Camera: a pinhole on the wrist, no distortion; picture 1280 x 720 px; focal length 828.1 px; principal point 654.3 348.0 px. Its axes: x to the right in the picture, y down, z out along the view. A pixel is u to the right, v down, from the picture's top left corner.
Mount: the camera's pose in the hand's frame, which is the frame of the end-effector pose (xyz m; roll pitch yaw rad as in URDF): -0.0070 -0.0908 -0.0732 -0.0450 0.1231 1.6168
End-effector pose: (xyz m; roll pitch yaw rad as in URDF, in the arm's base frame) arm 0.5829 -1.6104 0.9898 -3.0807 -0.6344 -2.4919
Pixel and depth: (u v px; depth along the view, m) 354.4 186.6 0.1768
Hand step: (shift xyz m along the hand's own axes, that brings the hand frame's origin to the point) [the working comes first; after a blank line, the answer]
In the camera's frame: -0.0640 -0.0345 0.1768

0.0214 -0.1312 0.1115
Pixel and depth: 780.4 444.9 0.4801
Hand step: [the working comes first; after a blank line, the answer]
In the camera's frame: 0.0731 0.0562 0.4801

-0.0907 0.0366 0.3913
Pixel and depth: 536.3 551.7 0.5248
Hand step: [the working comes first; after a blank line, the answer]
In the camera's frame: -0.0748 0.1291 0.5248

-0.1589 -0.1084 0.4505
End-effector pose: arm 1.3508 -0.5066 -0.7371 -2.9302 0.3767 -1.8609
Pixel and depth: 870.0 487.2 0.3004
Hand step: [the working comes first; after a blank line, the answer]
In the camera's frame: 0.0782 0.0505 0.3004

-0.0761 0.0204 0.2128
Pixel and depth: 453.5 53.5 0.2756
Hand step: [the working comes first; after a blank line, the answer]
In the camera's frame: -0.0668 -0.0980 0.2756

0.0799 -0.1188 0.2126
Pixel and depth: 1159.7 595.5 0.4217
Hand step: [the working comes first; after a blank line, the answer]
In the camera's frame: 0.2574 0.1260 0.4217

-0.1658 0.2087 0.3077
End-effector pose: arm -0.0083 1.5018 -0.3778 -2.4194 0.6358 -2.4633
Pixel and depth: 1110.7 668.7 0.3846
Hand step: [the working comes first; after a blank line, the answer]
In the camera's frame: 0.2120 0.1489 0.3846

-0.1847 0.1580 0.2754
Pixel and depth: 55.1 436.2 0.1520
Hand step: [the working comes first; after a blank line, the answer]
In the camera's frame: -0.1100 0.0162 0.1520

-0.0258 -0.1824 0.0903
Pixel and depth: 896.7 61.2 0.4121
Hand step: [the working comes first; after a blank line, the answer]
In the camera's frame: 0.1206 -0.1427 0.4121

0.1090 0.0858 0.3269
